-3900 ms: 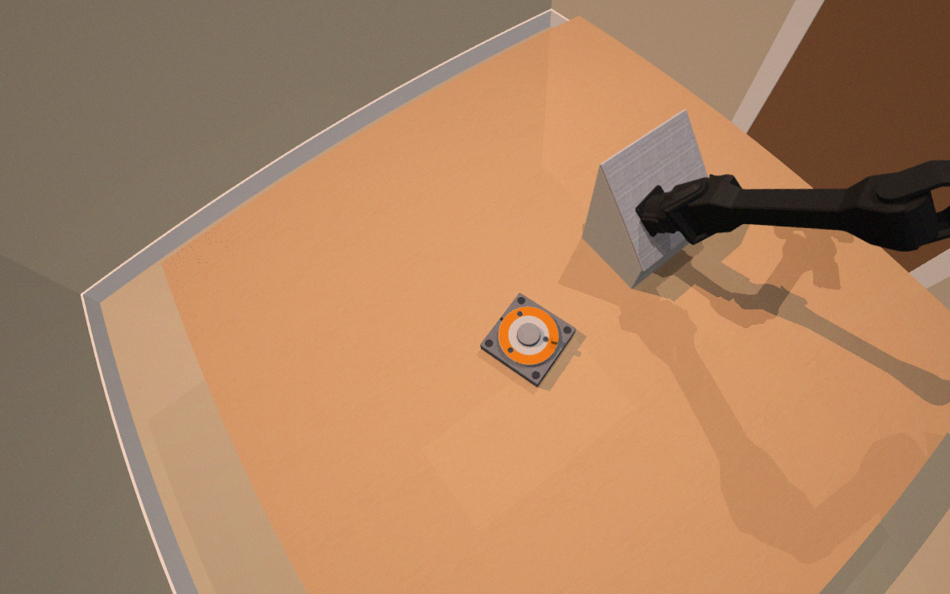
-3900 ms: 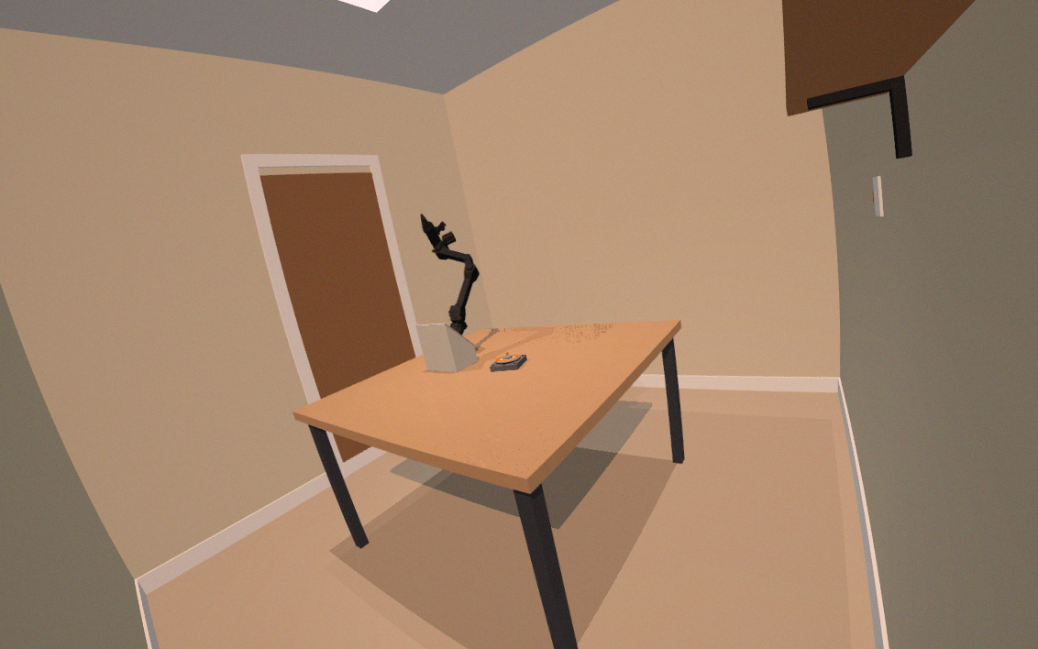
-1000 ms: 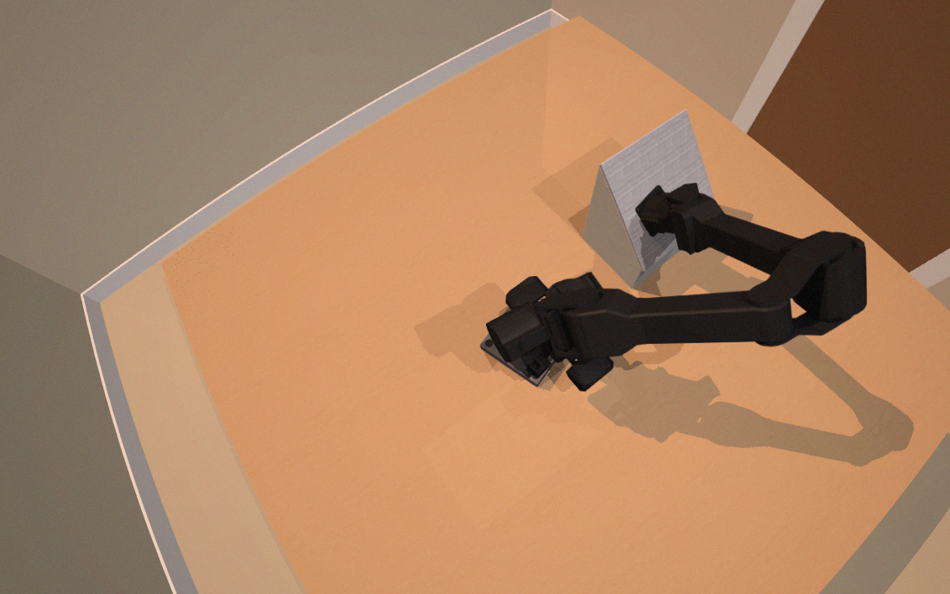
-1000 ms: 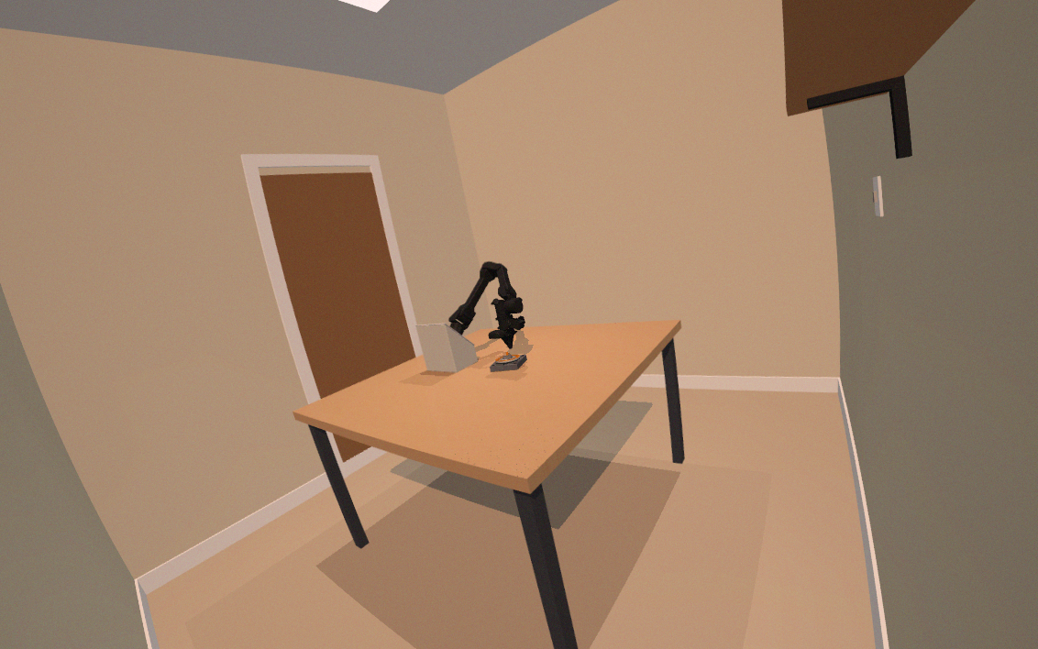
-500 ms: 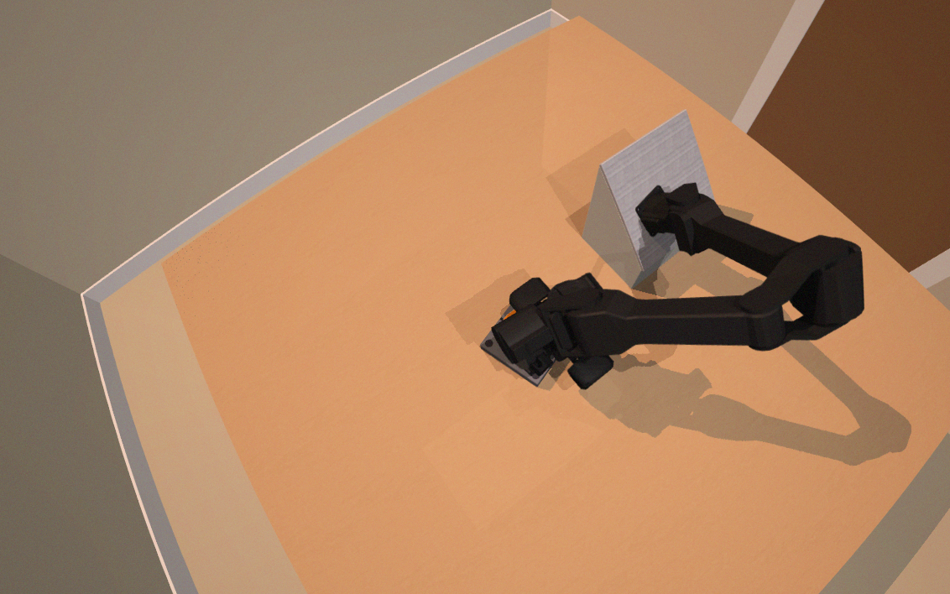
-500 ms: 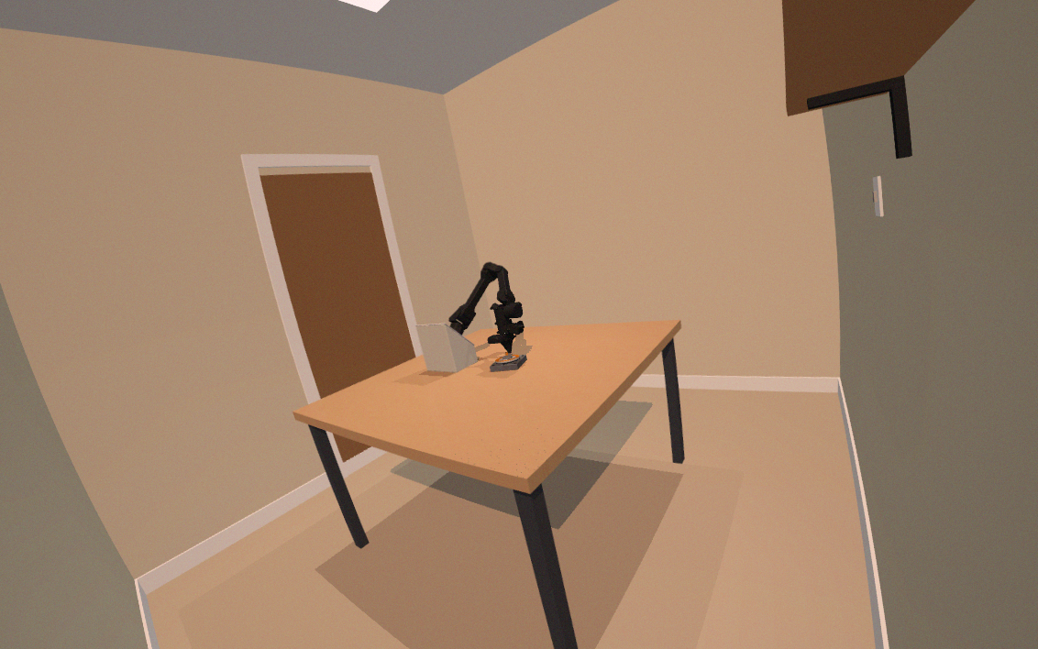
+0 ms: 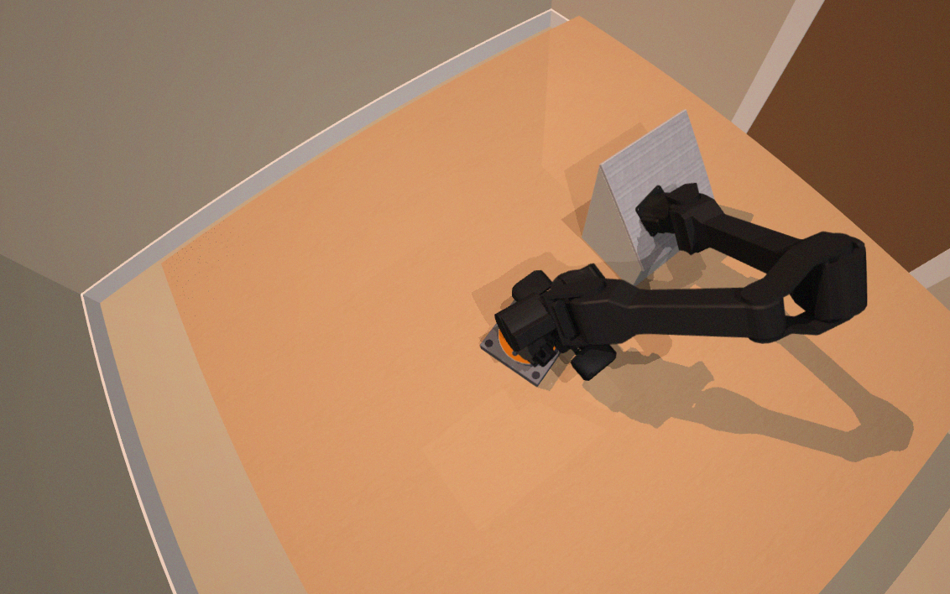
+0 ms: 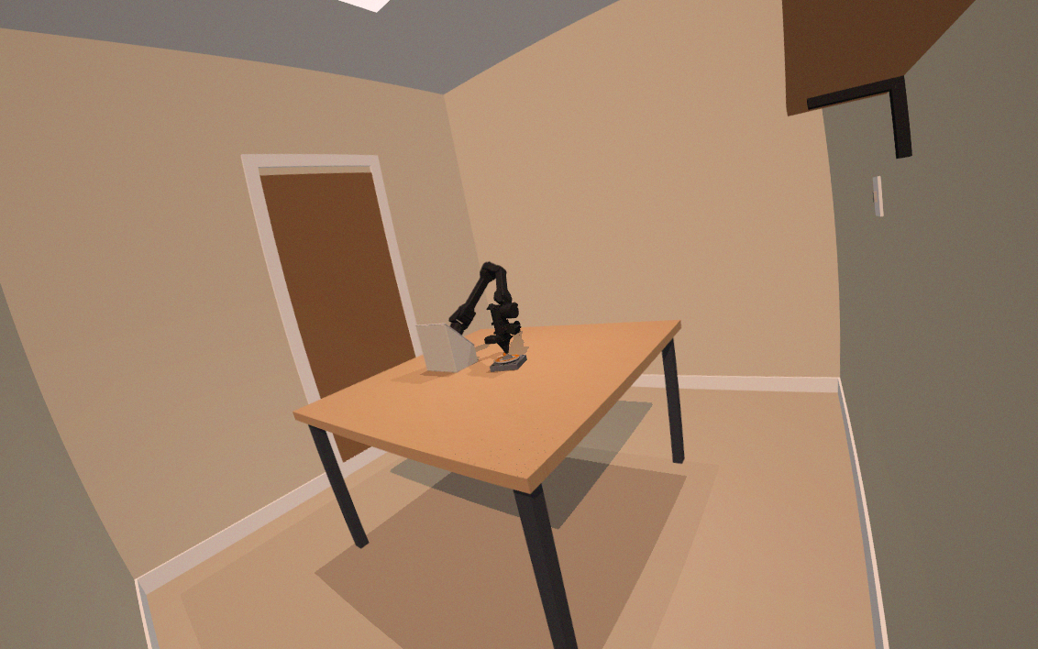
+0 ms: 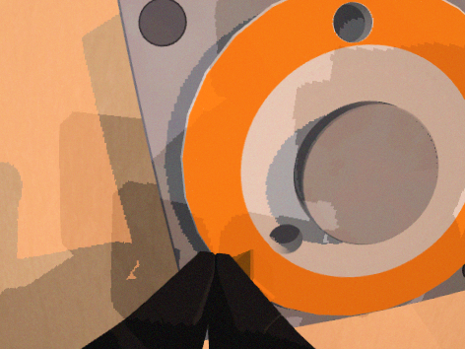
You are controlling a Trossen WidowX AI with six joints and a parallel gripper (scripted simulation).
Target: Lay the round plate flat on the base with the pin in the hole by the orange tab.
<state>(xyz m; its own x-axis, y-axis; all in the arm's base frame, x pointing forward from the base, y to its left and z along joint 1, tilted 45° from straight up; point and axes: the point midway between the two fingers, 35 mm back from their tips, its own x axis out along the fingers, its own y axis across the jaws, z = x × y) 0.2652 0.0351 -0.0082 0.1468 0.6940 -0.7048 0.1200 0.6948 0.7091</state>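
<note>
My gripper tip is now 10 mm short of the orange round plate, 30 mm to the left of it and 10 mm above it. Round my gripper tip: grey square base 30 mm ahead, 40 mm to the right, 20 mm below.
</note>
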